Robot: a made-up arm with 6 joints. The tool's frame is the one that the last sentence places.
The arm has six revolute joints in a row. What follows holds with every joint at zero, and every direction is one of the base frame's. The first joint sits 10 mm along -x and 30 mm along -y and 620 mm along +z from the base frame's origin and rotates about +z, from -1.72 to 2.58 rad. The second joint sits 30 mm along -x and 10 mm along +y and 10 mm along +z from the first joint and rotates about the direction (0.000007, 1, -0.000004), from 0.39 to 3.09 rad. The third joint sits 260 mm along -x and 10 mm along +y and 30 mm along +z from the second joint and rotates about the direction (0.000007, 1, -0.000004), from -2.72 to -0.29 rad. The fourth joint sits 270 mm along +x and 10 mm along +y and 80 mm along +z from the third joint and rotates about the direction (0.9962, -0.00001, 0.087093), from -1.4 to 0.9 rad. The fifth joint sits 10 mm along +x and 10 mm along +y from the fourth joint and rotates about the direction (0.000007, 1, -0.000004), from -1.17 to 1.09 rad. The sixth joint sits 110 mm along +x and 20 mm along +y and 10 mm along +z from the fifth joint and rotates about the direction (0.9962, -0.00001, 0.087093), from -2.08 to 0.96 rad. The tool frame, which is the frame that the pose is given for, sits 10 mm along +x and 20 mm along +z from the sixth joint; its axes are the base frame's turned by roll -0.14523, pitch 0.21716 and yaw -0.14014 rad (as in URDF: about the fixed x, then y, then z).
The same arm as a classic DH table. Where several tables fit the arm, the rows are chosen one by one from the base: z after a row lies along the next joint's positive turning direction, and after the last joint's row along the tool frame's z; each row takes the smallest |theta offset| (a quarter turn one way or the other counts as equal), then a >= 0, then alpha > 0; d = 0 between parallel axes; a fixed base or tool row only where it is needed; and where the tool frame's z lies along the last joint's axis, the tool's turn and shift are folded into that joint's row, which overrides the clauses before.
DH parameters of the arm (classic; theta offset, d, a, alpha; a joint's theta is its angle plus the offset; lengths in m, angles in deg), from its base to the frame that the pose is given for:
base (fixed): 71.57 0.0000 -0.0316 0.00
joint 1: -71.57 0.6300 -0.0300 -90.00
joint 2: 6.58 0.0000 -0.2617 0.00
joint 3: 78.42 0.0300 -0.0562 90.00
joint 4: 0.00 0.2859 0.0009 -90.00
joint 5: 0.00 0.0300 -0.0004 90.00
joint 6: 83.13 0.1159 -0.0023 -71.66
tool (fixed): -95.72 0.0199 0.0000 0.00
Joint limits (deg, base to tool): -98.55..147.82 22.35..177.04 -155.84..-16.62 -80.21..51.57 -67.04..62.45 -119.18..55.00

